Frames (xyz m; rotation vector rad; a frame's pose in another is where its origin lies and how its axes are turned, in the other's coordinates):
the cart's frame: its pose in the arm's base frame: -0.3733 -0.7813 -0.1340 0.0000 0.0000 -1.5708
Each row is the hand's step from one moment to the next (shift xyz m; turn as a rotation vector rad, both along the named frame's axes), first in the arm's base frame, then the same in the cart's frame.
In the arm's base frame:
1: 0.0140 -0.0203 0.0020 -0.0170 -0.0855 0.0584
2: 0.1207 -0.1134 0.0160 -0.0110 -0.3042 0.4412
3: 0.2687 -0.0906 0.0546 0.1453 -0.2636 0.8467
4: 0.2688 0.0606 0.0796 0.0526 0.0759 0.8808
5: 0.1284 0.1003 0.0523 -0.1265 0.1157 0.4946
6: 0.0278 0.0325 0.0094 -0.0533 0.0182 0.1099
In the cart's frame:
1: 0.0203 0.0140 0.0020 0.0855 -0.0170 0.0584
2: 0.1134 0.1207 0.0160 0.3042 -0.0110 0.4412
3: 0.0906 0.2687 0.0546 0.2636 0.1453 0.8467
4: -0.0606 0.2688 0.0796 -0.0759 0.0526 0.8808
5: -0.1003 0.1284 0.0523 -0.1157 -0.1265 0.4946
6: -0.0325 0.0278 0.0094 -0.0182 -0.0533 0.1099

